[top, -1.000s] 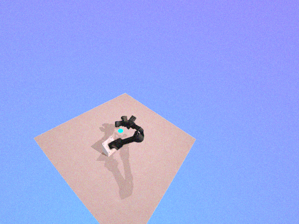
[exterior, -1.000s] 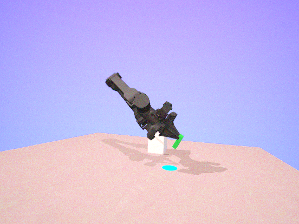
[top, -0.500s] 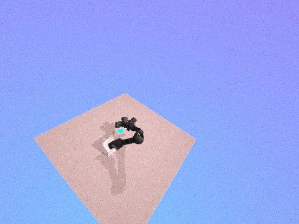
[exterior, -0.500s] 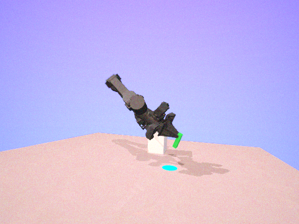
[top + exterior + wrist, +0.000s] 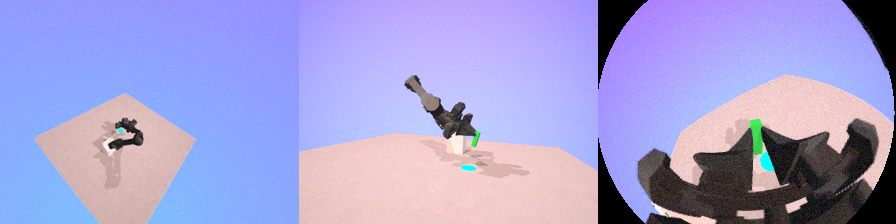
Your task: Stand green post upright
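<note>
Right now the cyan circle is 14 cm below my gripper tip and 3 cm to the right of it. Also, from my gripper tip: green post 2 cm below, 1 cm behind.
</note>
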